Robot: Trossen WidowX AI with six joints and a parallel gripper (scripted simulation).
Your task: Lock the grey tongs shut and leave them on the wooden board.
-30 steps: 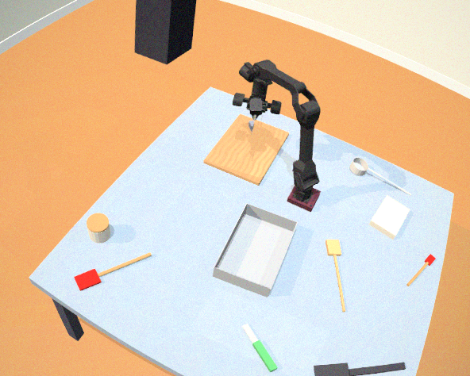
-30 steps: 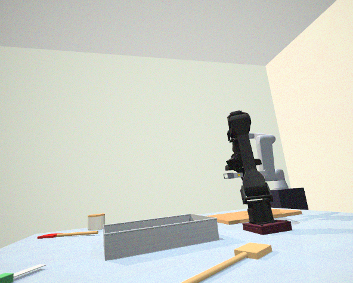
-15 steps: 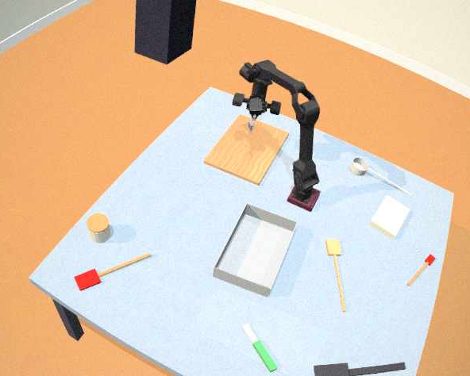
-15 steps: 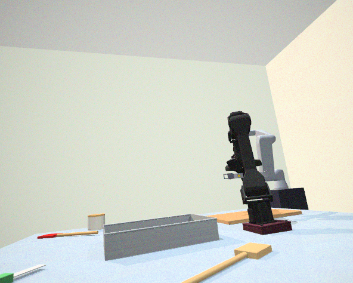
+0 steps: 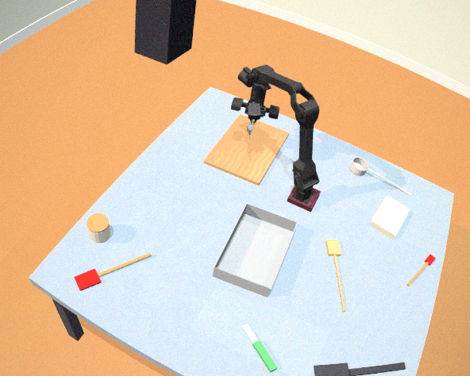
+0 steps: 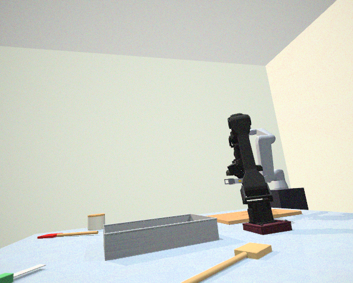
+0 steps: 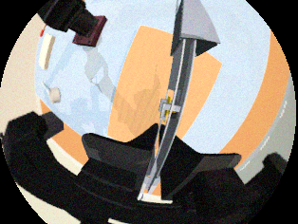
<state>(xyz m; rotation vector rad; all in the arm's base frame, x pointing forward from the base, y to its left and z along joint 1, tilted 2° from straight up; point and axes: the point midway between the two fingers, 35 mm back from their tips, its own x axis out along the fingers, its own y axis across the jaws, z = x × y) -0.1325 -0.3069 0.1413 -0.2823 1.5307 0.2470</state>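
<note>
Right now the wooden board is 120 mm below my gripper tip. Round my gripper tip: wood-lidded jar (710 mm ahead, 200 mm to the right, 90 mm below); cream block (670 mm to the left, 110 mm below); grey roasting tin (460 mm ahead, 280 mm to the left, 100 mm below).
</note>
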